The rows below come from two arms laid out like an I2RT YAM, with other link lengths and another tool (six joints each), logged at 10 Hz.
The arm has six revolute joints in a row. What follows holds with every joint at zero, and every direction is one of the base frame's. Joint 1 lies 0.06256 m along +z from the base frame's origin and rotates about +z. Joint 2 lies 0.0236 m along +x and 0.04 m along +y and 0.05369 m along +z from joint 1 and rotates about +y. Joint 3 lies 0.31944 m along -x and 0.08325 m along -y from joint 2 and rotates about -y. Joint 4 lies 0.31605 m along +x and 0.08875 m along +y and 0.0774 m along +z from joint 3 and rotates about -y. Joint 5 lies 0.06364 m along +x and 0.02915 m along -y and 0.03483 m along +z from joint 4 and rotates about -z. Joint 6 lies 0.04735 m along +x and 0.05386 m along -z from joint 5 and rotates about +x. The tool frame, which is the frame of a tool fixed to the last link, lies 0.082 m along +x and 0.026 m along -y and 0.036 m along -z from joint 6; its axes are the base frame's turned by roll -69.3, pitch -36.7 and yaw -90 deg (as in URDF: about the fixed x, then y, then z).
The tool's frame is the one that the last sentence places.
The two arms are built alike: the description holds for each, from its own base.
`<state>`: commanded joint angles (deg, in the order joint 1, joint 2, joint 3, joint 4, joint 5, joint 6); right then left.
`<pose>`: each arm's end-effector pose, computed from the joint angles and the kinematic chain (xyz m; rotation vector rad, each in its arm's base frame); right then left.
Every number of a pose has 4 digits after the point. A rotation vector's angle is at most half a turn.
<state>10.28 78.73 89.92 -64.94 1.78 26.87 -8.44 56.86 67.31 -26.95 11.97 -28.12</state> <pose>0.3133 0.0623 0.3742 -1.8831 1.2924 -0.8415 0.2986 -0.0944 0.4286 -2.1175 0.5135 -1.8608</pose>
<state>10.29 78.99 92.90 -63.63 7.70 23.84 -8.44 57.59 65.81 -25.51 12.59 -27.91</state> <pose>0.3229 0.0483 0.3951 -1.8915 1.2420 -1.0040 0.3048 -0.0965 0.4169 -2.1308 0.5313 -1.8531</pose>
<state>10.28 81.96 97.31 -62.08 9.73 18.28 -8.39 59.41 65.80 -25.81 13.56 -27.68</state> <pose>0.3457 0.0437 0.4113 -1.9349 1.1358 -1.0876 0.3123 -0.0992 0.4068 -2.1676 0.5615 -1.8239</pose>
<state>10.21 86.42 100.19 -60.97 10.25 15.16 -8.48 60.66 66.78 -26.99 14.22 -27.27</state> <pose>0.3735 0.0448 0.4063 -1.9888 1.0905 -1.0972 0.3152 -0.1014 0.4049 -2.1888 0.5886 -1.8046</pose>
